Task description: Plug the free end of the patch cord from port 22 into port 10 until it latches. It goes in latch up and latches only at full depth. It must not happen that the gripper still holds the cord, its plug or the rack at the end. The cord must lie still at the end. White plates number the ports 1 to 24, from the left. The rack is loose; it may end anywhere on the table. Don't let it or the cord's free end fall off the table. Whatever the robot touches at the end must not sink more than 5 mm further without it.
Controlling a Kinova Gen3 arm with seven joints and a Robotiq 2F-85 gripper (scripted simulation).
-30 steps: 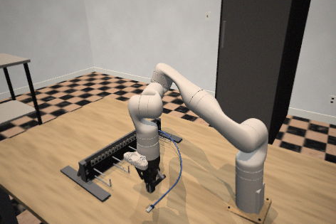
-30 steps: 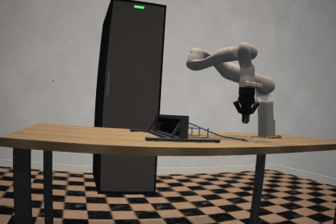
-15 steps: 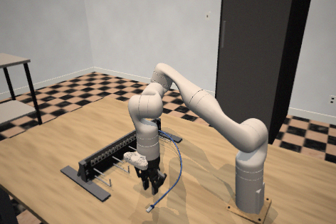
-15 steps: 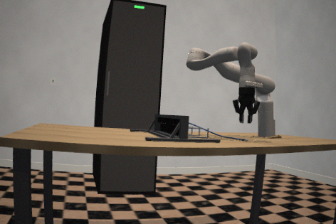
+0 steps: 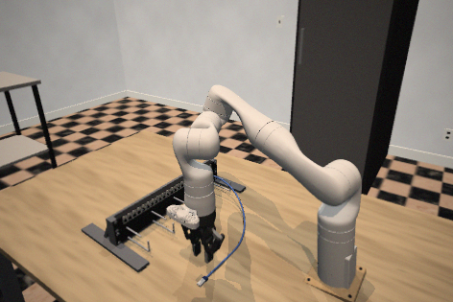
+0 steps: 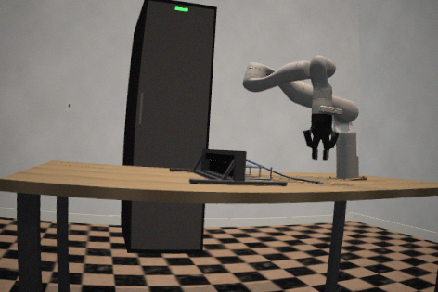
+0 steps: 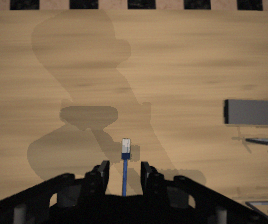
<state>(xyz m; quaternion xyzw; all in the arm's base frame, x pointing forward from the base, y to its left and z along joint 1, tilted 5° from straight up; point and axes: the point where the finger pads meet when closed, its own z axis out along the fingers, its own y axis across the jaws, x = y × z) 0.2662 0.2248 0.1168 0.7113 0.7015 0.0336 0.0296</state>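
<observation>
Right now the plug is 90 mm below my hand and 10 mm to the left of it.
</observation>
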